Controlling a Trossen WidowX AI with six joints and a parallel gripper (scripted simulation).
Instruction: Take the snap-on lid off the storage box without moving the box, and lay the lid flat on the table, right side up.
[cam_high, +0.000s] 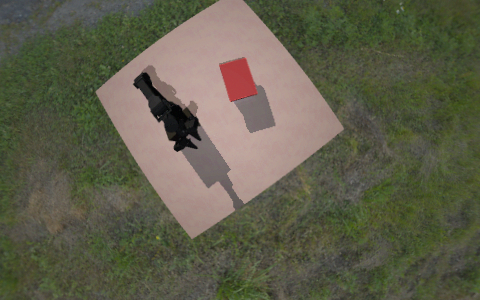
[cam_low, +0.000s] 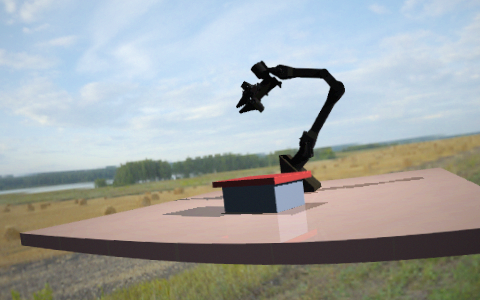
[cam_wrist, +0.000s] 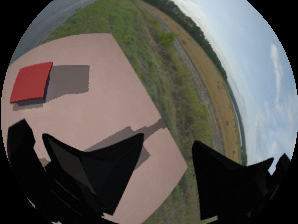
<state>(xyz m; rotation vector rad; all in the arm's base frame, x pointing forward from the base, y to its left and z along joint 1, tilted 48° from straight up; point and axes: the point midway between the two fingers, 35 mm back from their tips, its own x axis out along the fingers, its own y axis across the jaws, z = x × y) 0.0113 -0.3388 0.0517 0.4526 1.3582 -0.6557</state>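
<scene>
Right now the lid is 410 mm ahead of my gripper tip, 290 mm below it and 190 mm to the left of it. From my gripper tip the other things lie so: storage box: 410 mm ahead, 330 mm below, 190 mm to the left.
</scene>
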